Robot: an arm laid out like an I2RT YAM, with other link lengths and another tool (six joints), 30 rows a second.
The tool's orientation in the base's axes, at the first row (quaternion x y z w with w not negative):
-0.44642 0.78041 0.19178 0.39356
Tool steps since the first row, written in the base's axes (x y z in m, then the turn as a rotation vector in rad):
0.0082 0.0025 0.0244 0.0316 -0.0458 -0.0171
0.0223 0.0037 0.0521 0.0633 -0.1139 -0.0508
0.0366 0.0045 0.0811 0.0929 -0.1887 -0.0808
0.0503 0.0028 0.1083 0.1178 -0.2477 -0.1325
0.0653 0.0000 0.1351 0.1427 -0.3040 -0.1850
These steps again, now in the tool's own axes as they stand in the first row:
-0.0229 -0.0069 -0.0098 0.0292 -0.0501 -0.0053
-0.0494 -0.0197 -0.0198 0.0836 -0.1111 -0.0147
-0.0768 -0.0329 -0.0309 0.1394 -0.1742 -0.0318
-0.1013 -0.0468 -0.0427 0.2049 -0.2237 -0.0273
-0.1252 -0.0624 -0.0544 0.2696 -0.2718 -0.0205

